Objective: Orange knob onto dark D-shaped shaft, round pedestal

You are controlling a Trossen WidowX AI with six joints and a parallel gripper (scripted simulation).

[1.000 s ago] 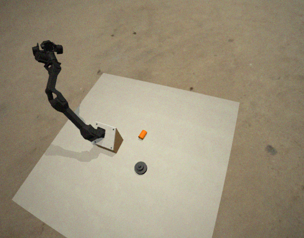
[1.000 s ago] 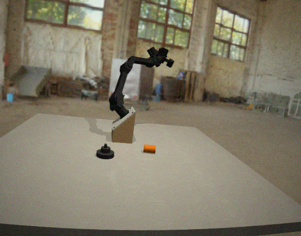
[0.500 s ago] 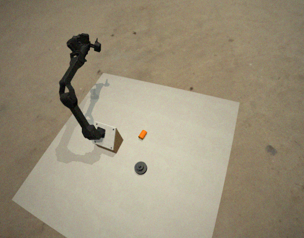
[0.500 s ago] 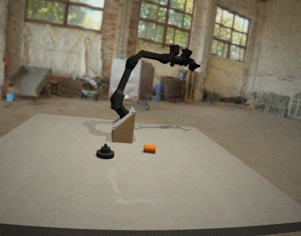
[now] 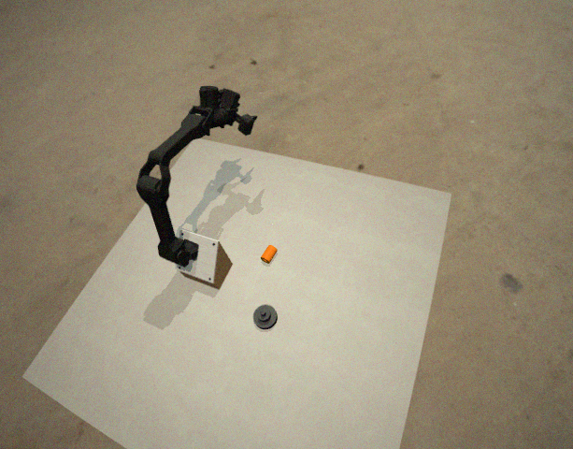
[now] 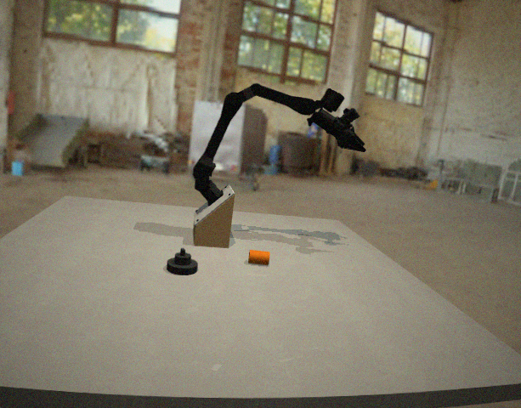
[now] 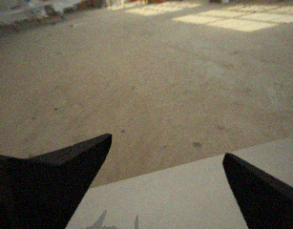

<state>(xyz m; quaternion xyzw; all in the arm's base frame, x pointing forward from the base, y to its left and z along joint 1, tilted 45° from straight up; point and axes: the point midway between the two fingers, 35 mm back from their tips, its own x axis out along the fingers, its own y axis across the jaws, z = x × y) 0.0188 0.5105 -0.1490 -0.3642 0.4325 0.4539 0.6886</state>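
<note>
Now: gripper tip 200 mm short of the orange knob, 360 mm to the left of it and 360 mm above it. Round my gripper tip: round dark pedestal 290 mm ahead, 580 mm to the right, 350 mm below.
</note>
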